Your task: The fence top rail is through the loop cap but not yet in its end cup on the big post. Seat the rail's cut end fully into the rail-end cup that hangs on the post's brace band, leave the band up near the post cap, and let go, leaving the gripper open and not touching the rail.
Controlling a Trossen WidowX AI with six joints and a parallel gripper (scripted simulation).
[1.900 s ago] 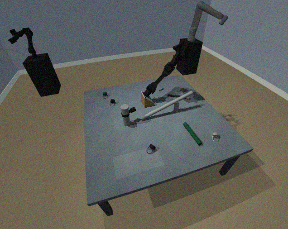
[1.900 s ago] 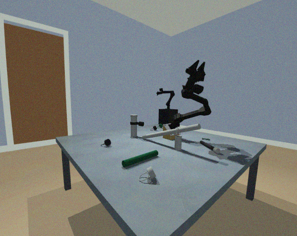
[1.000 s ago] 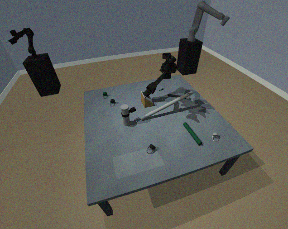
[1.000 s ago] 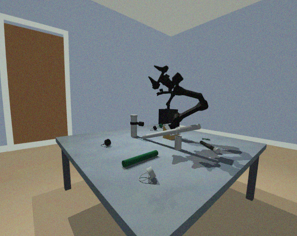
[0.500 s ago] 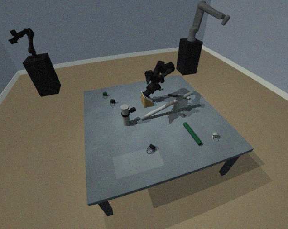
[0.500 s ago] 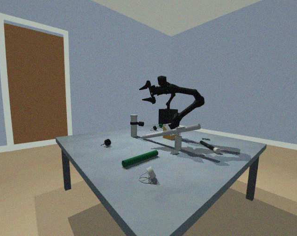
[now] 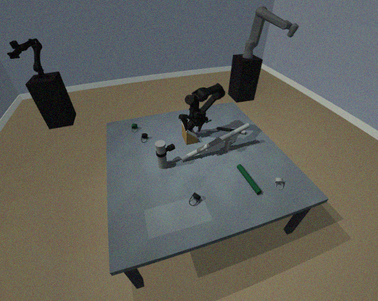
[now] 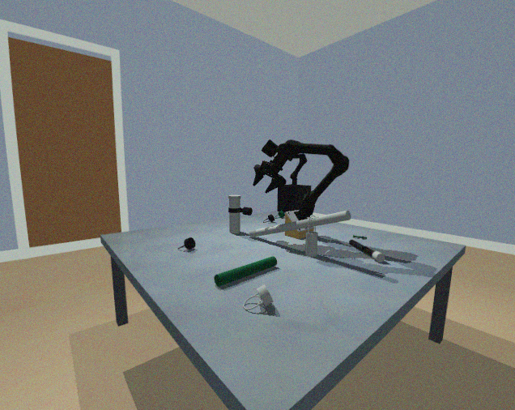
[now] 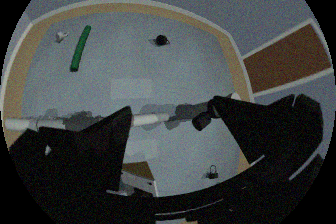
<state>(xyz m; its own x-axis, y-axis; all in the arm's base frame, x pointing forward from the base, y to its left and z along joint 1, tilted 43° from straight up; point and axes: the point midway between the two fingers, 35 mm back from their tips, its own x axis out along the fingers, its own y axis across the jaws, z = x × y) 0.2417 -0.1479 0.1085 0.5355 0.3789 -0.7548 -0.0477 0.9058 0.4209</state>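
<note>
Now: gripper tip 30 mm past the black rail-end cup, 150 mm to the left of it and 130 mm above it. Also, from my gripper tip: green tube (290 mm ahead, 290 mm to the left, 240 mm below); then short line post (40 mm behind, 290 mm to the left, 150 mm below); then band fitting (390 mm ahead, 460 mm to the left, 240 mm below).
</note>
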